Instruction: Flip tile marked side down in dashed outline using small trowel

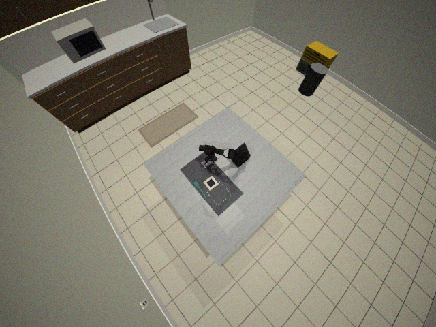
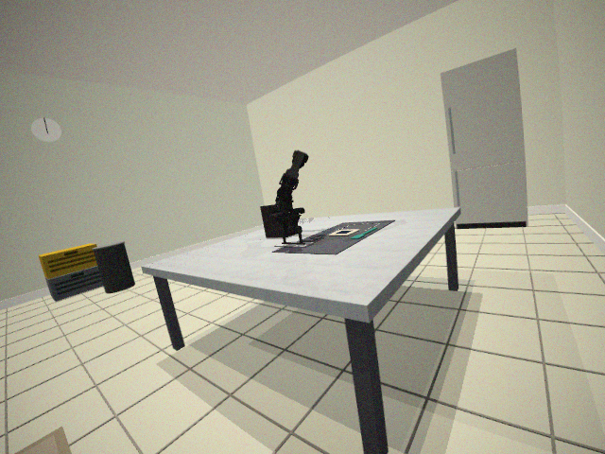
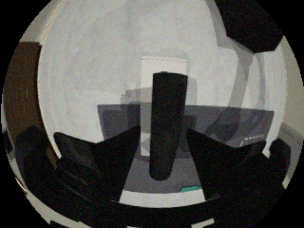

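Right now my gripper tip is 20 mm past the trowel and 30 mm above it. Also, from my gripper tip: teal strip (310 mm ahead, 130 mm to the left, 60 mm below); then tile (190 mm ahead, 180 mm to the left, 60 mm below).
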